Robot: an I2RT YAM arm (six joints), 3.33 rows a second.
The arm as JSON. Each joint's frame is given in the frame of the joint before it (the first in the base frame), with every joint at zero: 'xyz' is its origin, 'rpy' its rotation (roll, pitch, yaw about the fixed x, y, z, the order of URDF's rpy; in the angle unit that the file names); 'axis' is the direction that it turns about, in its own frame. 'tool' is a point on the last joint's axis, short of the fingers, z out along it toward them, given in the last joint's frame.
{
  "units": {
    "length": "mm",
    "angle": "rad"
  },
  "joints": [
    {
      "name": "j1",
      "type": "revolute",
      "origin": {
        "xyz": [
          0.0,
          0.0,
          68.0
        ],
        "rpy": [
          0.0,
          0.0,
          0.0
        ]
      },
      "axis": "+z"
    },
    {
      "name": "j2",
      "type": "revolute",
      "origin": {
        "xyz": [
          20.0,
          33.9,
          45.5
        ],
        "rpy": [
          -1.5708,
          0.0,
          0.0
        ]
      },
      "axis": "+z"
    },
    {
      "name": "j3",
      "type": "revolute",
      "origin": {
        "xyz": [
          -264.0,
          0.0,
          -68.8
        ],
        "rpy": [
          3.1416,
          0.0,
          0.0
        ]
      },
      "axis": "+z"
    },
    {
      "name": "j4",
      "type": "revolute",
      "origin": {
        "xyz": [
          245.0,
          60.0,
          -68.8
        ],
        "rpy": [
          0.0,
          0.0,
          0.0
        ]
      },
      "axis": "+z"
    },
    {
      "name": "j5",
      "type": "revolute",
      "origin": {
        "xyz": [
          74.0,
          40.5,
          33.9
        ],
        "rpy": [
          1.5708,
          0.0,
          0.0
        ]
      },
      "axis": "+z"
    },
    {
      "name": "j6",
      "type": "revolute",
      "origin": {
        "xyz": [
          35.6,
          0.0,
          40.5
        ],
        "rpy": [
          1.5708,
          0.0,
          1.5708
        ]
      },
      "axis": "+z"
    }
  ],
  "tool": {
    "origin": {
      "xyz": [
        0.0,
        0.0,
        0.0
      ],
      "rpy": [
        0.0,
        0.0,
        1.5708
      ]
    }
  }
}
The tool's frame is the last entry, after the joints.
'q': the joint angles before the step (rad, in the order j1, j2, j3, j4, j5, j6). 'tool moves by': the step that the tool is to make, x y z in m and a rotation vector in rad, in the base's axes. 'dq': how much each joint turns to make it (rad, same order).
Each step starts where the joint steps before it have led.
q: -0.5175 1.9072 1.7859 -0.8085 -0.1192 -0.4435
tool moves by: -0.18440 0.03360 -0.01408 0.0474 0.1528 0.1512
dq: -0.2700 -0.5718 -0.6112 -0.1954 -0.1644 -0.3994
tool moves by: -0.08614 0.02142 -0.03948 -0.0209 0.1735 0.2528
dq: -0.2552 -0.1908 -0.2529 -0.1868 0.0046 -0.5515
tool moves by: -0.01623 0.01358 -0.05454 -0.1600 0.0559 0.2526
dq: -0.0283 -0.0904 -0.2647 0.2132 0.0766 -0.3075
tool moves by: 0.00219 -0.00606 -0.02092 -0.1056 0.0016 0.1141
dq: -0.0008 0.0187 -0.0820 0.1690 0.0244 -0.1259
